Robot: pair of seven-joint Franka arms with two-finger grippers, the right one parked.
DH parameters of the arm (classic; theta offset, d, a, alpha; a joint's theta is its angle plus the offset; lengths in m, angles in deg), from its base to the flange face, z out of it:
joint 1: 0 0.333 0 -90
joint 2: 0 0 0 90
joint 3: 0 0.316 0.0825 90
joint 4: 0 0 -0.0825 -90
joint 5: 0 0.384 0 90
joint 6: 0 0 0.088 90
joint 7: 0 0.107 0 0
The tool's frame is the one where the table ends.
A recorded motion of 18 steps. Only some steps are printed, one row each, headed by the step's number.
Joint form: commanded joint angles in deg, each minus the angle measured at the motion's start. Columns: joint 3, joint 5, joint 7, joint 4, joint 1, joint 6, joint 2.
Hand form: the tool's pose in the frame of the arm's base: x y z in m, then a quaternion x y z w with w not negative. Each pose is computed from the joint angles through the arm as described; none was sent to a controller.
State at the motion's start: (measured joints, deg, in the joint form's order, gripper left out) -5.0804 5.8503 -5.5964 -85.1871 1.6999 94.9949 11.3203
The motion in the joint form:
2: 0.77 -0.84 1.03 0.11 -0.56 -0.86 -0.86
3: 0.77 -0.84 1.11 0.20 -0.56 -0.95 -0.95
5: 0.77 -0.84 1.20 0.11 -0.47 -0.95 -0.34
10: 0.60 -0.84 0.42 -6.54 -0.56 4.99 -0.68
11: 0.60 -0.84 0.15 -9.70 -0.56 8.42 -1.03
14: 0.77 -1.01 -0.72 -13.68 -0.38 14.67 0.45
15: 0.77 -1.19 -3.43 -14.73 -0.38 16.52 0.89
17: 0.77 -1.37 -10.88 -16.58 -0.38 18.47 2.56
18: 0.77 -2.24 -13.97 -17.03 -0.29 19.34 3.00
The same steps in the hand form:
2: 0.6137 -0.0213 0.5653 -0.99921 -0.00904 0.00947 0.03745
3: 0.6133 -0.0213 0.5668 -0.99922 -0.00844 0.00871 0.03746
5: 0.6156 -0.0202 0.5596 -0.99916 -0.00820 0.01487 0.03743
10: 0.6152 -0.0245 0.5167 -0.99912 -0.00807 0.01775 0.03708
11: 0.6140 -0.0254 0.4991 -0.99923 -0.00810 0.01229 0.03643
14: 0.6195 -0.0234 0.4594 -0.99934 -0.01520 0.00549 0.03253
15: 0.6207 -0.0241 0.4487 -0.99881 -0.03835 0.00181 0.03016
17: 0.6212 -0.0246 0.4184 -0.99424 -0.10214 0.01383 0.02929
18: 0.6219 -0.0247 0.4112 -0.99083 -0.13246 0.01468 0.02243

